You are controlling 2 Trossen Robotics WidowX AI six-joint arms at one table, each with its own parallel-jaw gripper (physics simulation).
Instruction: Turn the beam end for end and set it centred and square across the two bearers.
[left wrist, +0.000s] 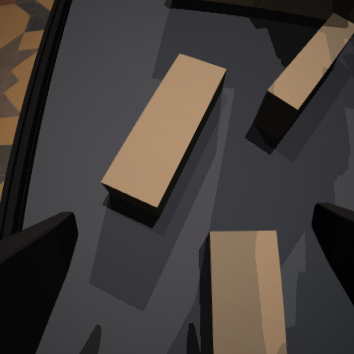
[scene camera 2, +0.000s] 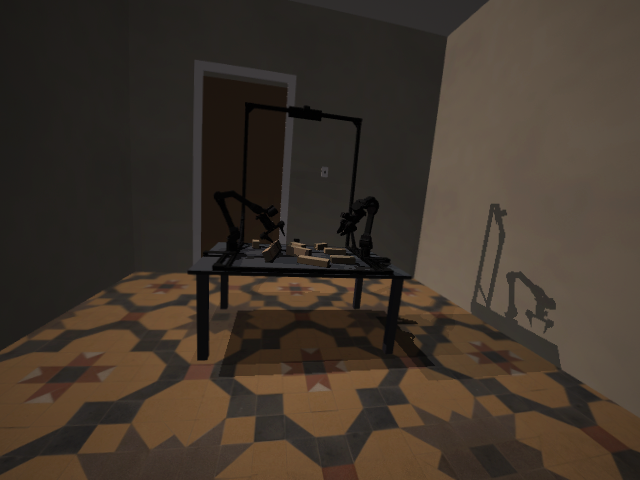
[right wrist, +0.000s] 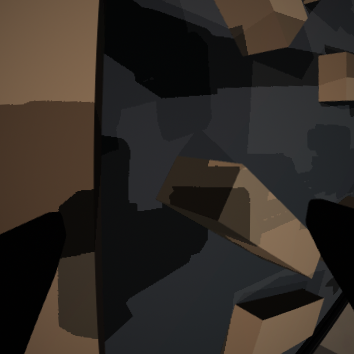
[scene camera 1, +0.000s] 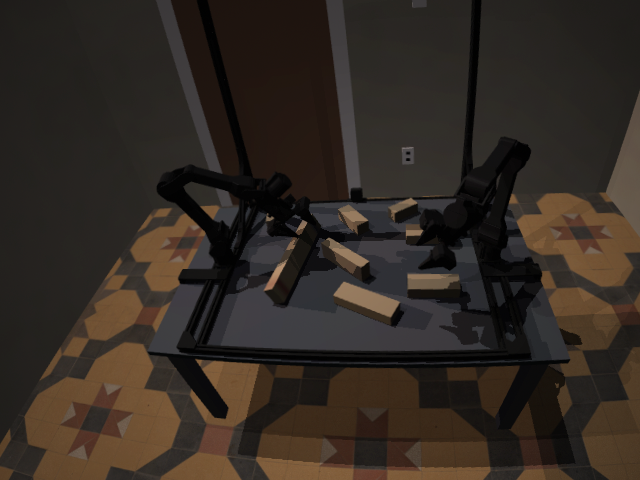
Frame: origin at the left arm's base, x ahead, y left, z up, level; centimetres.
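Seen in the pictures: left gripper, fingertip midpoint: [left wrist: 196,219] [scene camera 2: 338,234] [scene camera 1: 417,256]; right gripper, fingertip midpoint: [scene camera 2: 279,239] [right wrist: 187,217] [scene camera 1: 306,230]; left arm's base, link origin: [scene camera 2: 364,255] [scene camera 1: 489,255]; right arm's base, link origin: [scene camera 2: 231,250] [scene camera 1: 224,260].
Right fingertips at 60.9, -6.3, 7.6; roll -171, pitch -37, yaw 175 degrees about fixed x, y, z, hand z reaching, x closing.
Observation:
Offsets run from my right fingertips to a thing's top centre, as dx, dy, dz. "spot": to the spot under its first point. Level surfaces: height alone.
The beam {+4.0, +5.9, -2.3} [scene camera 1: 289,268] [scene camera 2: 271,250] is the longest wooden block. It lies left of centre on the table {dz -9.6} [scene camera 1: 309,329], running front to back, with its far end raised. It fills the left side of the right wrist view [right wrist: 46,105]. My right gripper [scene camera 1: 308,223] [scene camera 2: 277,226] [right wrist: 187,217] is open and empty, just over the beam's far end. My left gripper [scene camera 1: 434,243] [scene camera 2: 344,226] [left wrist: 196,219] is open and empty, hanging above the table's right side. Two shorter blocks {-13.1, +7.5, -3.3} [scene camera 1: 345,258] {-20.6, +25.4, -5.8} [scene camera 1: 367,302] lie right of the beam; I cannot tell which blocks are the bearers.
More wooden blocks lie scattered: two at the back {spot: -14.6, -12.3, -4.9} [scene camera 1: 352,218] {spot: -33.9, -17.7, -5.9} [scene camera 1: 404,210], one by the left gripper [scene camera 1: 414,234], one at the right [scene camera 1: 433,285] [left wrist: 246,291]. A black rail frame [scene camera 1: 347,354] edges the table. A tall gantry [scene camera 2: 304,112] spans it.

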